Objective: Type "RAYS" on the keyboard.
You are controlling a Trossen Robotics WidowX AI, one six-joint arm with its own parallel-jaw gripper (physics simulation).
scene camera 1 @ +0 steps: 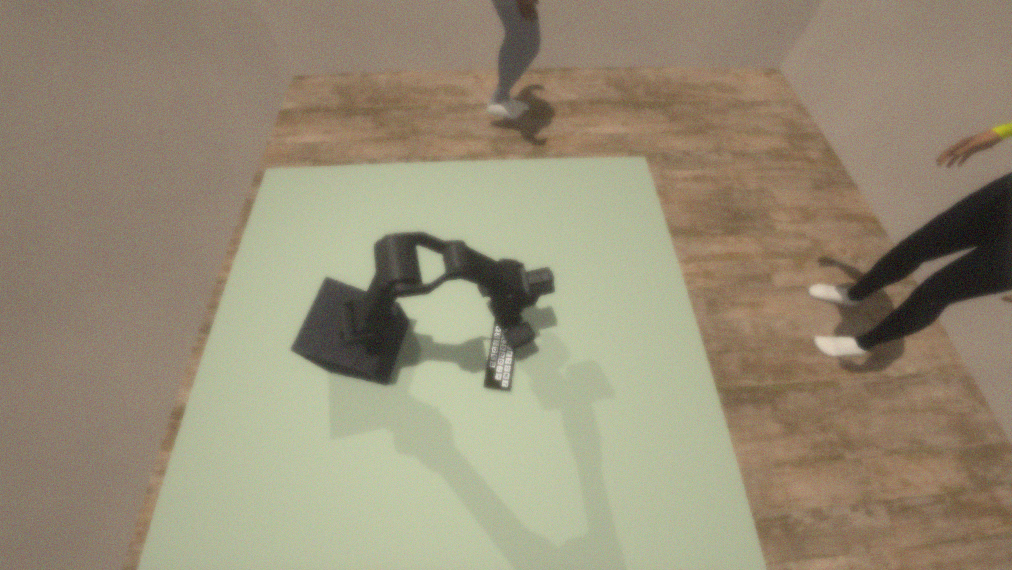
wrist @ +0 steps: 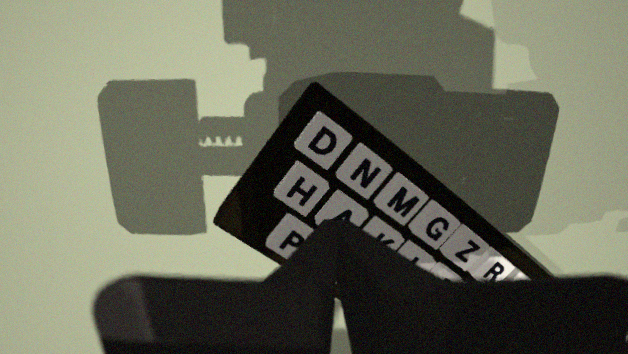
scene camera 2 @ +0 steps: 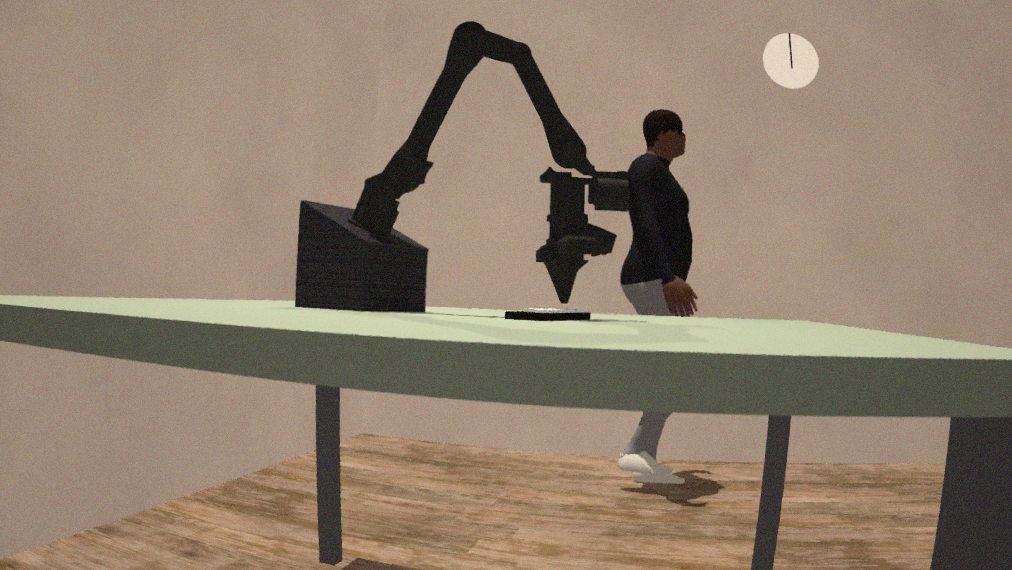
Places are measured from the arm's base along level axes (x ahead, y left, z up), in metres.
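Pixels of known places: gripper, fingertip midpoint: [scene camera 1: 505, 324] [wrist: 334, 232] [scene camera 2: 564, 303]; arm's base, origin of the base link: [scene camera 1: 354, 329] [scene camera 2: 368, 227].
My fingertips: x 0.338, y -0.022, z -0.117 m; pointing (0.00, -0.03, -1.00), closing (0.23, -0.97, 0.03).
Observation:
Ahead of a thing's pixels: the offset from my fingertips to its middle.
The black keyboard {dx -0.021, dy -0.059, dz -0.017 m} [scene camera 1: 501, 364] [scene camera 2: 546, 315] [wrist: 255, 200] lies flat on the pale green table, slanted in the wrist view. Its light keys D, N, M, G, Z and R {dx -0.008, dy -0.075, dz -0.011 m} [wrist: 495, 271] show along one edge. H and part of P are at the left. My gripper [scene camera 2: 563, 301] [wrist: 334, 232] is shut and empty, pointing straight down. In scene camera 2 its tip is a little above the keyboard, with a small gap. In the wrist view the tip overlaps the lower part of the A key {dx +0.001, dy -0.004, dz -0.011 m} [wrist: 344, 201]. The fingers hide the lower keys; Y and S do not show there.
The arm's dark base block [scene camera 1: 347, 332] [scene camera 2: 361, 276] stands on the table [scene camera 1: 283, 495] [scene camera 2: 212, 332]. One person [scene camera 1: 520, 49] [scene camera 2: 662, 212] is beyond the table's far edge. Another person [scene camera 1: 941, 276] stands on the floor at the right in scene camera 1. Shadows cross the table and keyboard.

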